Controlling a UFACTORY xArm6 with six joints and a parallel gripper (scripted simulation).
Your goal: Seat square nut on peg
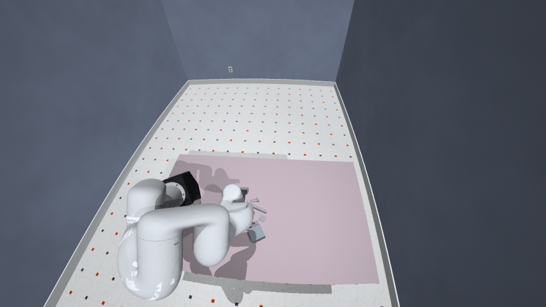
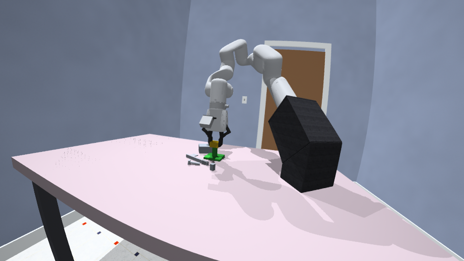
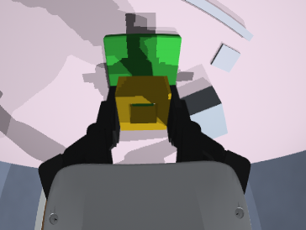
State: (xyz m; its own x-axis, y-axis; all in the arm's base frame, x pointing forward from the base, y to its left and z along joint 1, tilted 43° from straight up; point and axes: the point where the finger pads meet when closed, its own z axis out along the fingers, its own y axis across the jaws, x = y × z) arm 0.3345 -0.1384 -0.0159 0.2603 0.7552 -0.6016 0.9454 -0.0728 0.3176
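Right now the long bar is 70 mm ahead of my hand, 60 mm to the left of it and 70 mm below it. From my hand the other things lie so: small plate (100 mm ahead, 10 mm to the right, 80 mm below); then bolt (80 mm ahead, 100 mm to the left, 70 mm below); then grey block (60 mm ahead, 90 mm to the right, 60 mm below).
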